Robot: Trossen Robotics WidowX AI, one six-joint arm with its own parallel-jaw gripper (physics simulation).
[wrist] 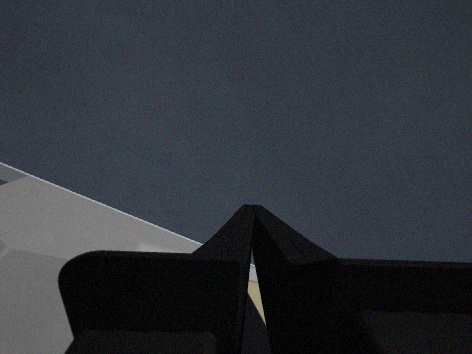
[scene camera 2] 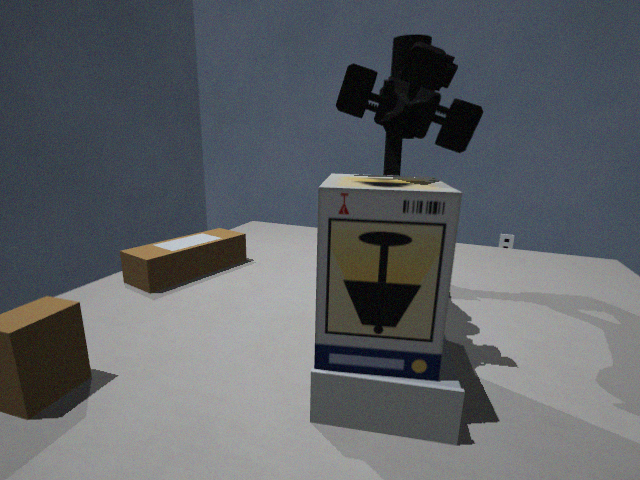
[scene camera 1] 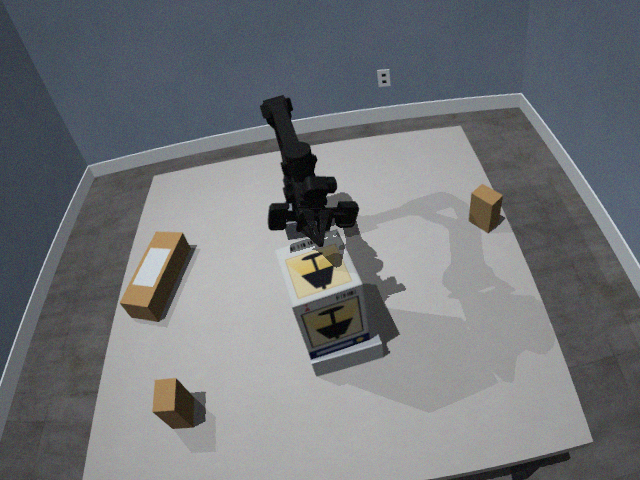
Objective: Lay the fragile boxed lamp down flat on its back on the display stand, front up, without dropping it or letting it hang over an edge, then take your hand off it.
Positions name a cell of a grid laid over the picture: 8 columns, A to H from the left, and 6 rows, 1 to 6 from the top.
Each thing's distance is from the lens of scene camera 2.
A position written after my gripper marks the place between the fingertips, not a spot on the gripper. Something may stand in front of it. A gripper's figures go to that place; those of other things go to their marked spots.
my gripper (scene camera 2: F2): 46 cm
boxed lamp (scene camera 2: E4): 41 cm
